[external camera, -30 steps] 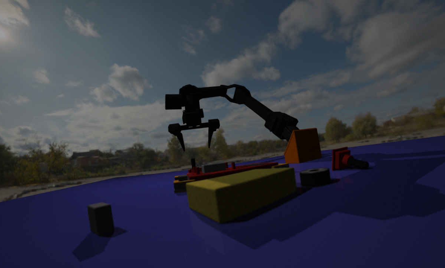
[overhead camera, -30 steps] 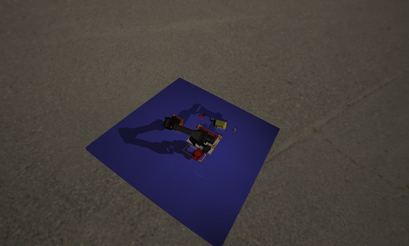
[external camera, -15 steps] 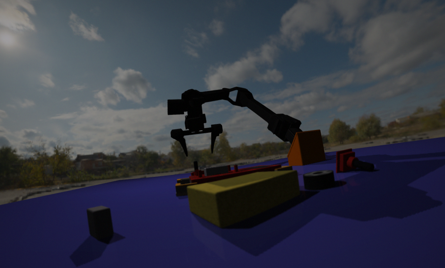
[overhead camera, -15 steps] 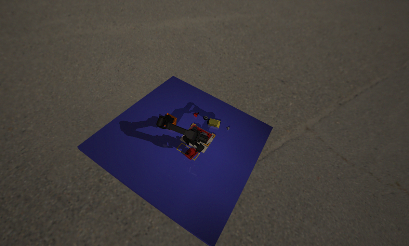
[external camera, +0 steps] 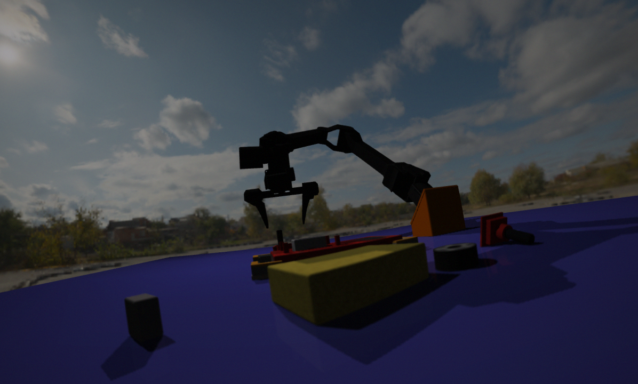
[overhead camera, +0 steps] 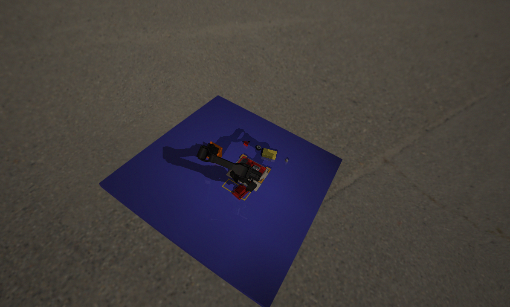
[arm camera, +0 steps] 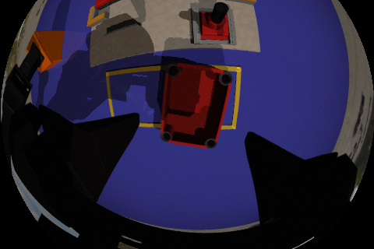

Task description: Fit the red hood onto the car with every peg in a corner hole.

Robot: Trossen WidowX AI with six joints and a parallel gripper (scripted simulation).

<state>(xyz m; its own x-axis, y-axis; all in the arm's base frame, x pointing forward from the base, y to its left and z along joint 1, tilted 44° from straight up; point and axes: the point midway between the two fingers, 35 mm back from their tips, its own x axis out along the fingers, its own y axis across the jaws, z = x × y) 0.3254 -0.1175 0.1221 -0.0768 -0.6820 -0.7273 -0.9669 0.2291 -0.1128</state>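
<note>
Right now the red hood is 60 mm below my gripper tip. Also, from my gripper tip: beige jig: 200 mm to the left, 60 mm below, 20 mm behind; then grey engine block: 230 mm to the left, 50 mm below, 10 mm ahead; then yellow block: 430 mm to the left, 60 mm below, 30 mm ahead.
</note>
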